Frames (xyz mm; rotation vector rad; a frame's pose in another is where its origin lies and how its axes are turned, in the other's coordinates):
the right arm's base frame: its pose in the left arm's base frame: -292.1 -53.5 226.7 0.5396 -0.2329 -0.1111
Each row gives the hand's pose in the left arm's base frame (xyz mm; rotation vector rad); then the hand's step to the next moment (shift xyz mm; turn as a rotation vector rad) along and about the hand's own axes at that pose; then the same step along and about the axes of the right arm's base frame.
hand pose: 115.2 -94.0 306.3 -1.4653 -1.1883 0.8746
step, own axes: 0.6 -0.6 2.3 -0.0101 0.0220 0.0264
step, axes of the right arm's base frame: -2.3 1.0 0.0 -0.0264 -0.0180 -0.0162
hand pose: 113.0 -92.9 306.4 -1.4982 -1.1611 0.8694
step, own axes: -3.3 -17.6 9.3 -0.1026 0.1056 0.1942
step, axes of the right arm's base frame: -10.4 7.1 15.8 -0.1998 -0.1274 -0.0569
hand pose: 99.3 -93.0 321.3 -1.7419 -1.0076 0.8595
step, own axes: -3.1 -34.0 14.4 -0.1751 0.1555 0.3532
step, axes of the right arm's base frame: -18.5 22.4 23.0 -0.3647 -0.1985 -0.0845
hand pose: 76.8 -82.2 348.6 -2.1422 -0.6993 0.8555
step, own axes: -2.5 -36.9 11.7 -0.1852 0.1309 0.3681
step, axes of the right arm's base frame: -17.3 32.8 11.4 -0.3862 -0.1799 -0.0735
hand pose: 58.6 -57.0 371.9 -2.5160 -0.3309 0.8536
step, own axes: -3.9 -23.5 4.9 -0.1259 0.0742 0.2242
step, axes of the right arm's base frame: -9.1 22.5 0.2 -0.2437 -0.1051 -0.0343
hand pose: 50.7 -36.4 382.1 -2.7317 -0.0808 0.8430
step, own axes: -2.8 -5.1 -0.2 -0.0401 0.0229 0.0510
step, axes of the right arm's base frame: -2.1 5.3 0.9 -0.0627 -0.0282 0.0020
